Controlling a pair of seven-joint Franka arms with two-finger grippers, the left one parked.
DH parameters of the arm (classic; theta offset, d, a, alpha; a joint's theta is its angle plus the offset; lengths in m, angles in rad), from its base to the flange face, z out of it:
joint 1: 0 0.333 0 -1.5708
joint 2: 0 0 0 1.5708
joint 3: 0 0.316 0.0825 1.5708
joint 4: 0 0 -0.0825 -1.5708
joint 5: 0 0.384 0 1.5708
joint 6: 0 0 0.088 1.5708
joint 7: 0 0.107 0 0
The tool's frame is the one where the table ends.
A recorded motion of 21 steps. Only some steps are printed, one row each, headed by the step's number.
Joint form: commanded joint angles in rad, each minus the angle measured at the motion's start. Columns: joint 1, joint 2, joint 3, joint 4, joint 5, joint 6, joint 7.
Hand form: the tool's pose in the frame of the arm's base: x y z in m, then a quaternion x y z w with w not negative. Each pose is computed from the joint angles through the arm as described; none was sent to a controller.
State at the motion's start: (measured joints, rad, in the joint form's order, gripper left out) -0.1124 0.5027 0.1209 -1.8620 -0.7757 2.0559 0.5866
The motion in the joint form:
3: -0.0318 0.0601 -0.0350 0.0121 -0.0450 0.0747 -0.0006
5: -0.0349 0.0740 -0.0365 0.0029 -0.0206 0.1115 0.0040
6: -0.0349 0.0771 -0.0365 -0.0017 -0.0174 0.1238 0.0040
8: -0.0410 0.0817 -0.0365 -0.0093 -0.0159 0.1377 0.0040
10: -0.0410 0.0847 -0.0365 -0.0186 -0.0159 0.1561 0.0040
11: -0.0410 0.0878 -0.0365 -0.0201 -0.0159 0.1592 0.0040
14: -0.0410 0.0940 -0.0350 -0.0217 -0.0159 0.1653 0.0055
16: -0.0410 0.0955 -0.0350 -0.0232 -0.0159 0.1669 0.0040
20: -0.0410 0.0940 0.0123 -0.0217 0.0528 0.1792 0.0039
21: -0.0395 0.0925 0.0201 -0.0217 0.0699 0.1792 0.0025
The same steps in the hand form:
3: 0.6176 -0.0707 0.2065 0.94965 -0.04938 -0.04590 0.30599
5: 0.6155 -0.0689 0.1951 0.95484 -0.05431 -0.04469 0.28868
6: 0.6146 -0.0674 0.1919 0.95623 -0.05291 -0.04365 0.28446
8: 0.6122 -0.0695 0.1867 0.95745 -0.05299 -0.04474 0.28015
10: 0.6103 -0.0674 0.1821 0.95912 -0.04916 -0.04299 0.27537
11: 0.6096 -0.0670 0.1797 0.95940 -0.04817 -0.04390 0.27443
14: 0.6088 -0.0654 0.1756 0.96006 -0.04656 -0.04469 0.27224
16: 0.6082 -0.0651 0.1742 0.96023 -0.04523 -0.04566 0.27171
20: 0.6118 -0.0345 0.1765 0.96976 -0.05063 -0.04106 0.23519
21: 0.6121 -0.0286 0.1775 0.97139 -0.05247 -0.04149 0.22787

